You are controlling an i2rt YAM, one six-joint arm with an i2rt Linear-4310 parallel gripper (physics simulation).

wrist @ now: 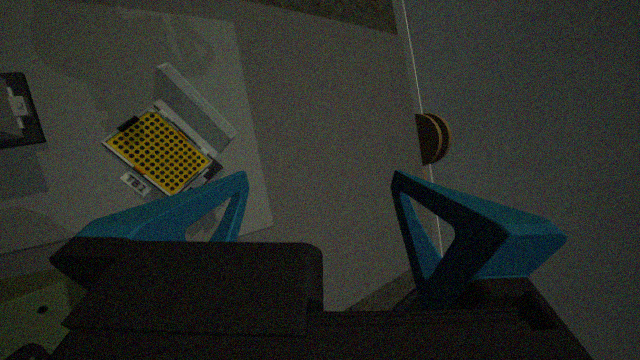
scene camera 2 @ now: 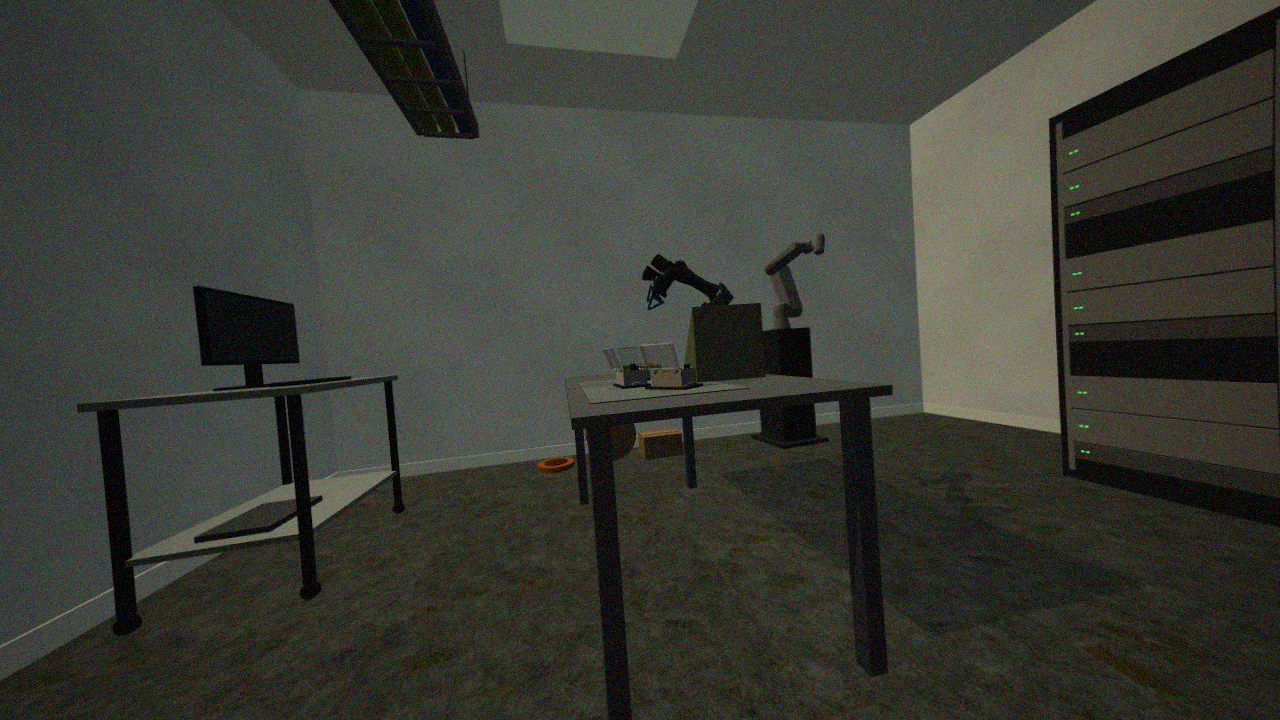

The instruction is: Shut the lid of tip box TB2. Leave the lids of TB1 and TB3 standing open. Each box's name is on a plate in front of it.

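Frame: origin at the arm's base, x ahead, y left, z up, level; metres.
Where they show: gripper, fingertip midpoint: (wrist: 319, 178) (scene camera 2: 648, 305); arm's base at its link origin: (scene camera 2: 715, 334).
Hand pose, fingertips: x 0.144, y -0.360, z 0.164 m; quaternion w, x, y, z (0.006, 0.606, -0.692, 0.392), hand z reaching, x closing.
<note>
Each offset is from my fingertips to the top centre of the thing. "pt": to the spot under its first point. Level surfaces: height alone.
My gripper (scene camera 2: 652, 302) (wrist: 319, 178) is open and empty, high above the table. In the wrist view a tip box {dx +0.086, dy +0.112, dz -0.259 m} (wrist: 159, 152) with a yellow perforated rack lies left of the fingers. Its clear lid {pt dx +0.125, dy +0.048, dz -0.225 m} (wrist: 196, 111) stands open, and its name plate {pt dx +0.053, dy +0.172, dz -0.331 m} (wrist: 135, 184) seems to read TB1. Part of another box on a black base {pt dx +0.179, dy +0.260, dz -0.325 m} (wrist: 34, 120) shows at the left edge, its name out of view. In the scene view a nearer box {dx +0.106, dy +0.529, dz -0.267 m} (scene camera 2: 672, 377) and a box behind it {pt dx +0.217, dy +0.395, dz -0.298 m} (scene camera 2: 631, 377) have raised clear lids; their names cannot be read. No plate reading TB2 shows.
The boxes stand on a pale mat {dz -0.333 m} (scene camera 2: 601, 394) (wrist: 252, 200) on the table {dz -0.336 m} (scene camera 2: 805, 390). The arm's green pedestal (scene camera 2: 726, 342) stands behind the table, with another robot arm (scene camera 2: 785, 284) to its right. A round brown object (wrist: 433, 139) shows beyond the table edge.
</note>
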